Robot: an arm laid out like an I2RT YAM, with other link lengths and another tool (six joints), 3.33 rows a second.
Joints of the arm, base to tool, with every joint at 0 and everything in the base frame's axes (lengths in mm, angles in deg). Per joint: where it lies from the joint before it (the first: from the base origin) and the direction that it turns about. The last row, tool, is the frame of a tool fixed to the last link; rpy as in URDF.
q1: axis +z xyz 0 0 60.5
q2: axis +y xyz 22 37.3 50
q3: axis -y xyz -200.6 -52.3 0
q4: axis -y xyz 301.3 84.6 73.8
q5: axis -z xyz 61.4 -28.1 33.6
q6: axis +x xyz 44.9 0 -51
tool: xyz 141 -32 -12 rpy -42.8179 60.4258 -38.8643
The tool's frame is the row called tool.
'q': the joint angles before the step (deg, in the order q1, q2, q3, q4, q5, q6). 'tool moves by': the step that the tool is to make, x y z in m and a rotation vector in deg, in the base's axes. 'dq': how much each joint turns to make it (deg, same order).
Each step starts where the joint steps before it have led.
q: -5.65, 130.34, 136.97, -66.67, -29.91, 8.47
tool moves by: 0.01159, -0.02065, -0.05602, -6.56, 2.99, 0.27
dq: 0.00, 6.02, 0.03, 1.91, 5.90, -3.85
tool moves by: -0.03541, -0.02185, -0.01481, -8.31, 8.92, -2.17
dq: 0.63, 0.11, -0.02, -8.26, 9.49, -0.80
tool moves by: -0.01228, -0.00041, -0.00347, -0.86, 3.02, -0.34
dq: 0.29, 0.15, -0.01, -2.70, 1.24, 0.30
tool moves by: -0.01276, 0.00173, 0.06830, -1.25, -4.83, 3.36
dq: 0.13, -5.90, 4.00, -5.78, -0.11, -3.43
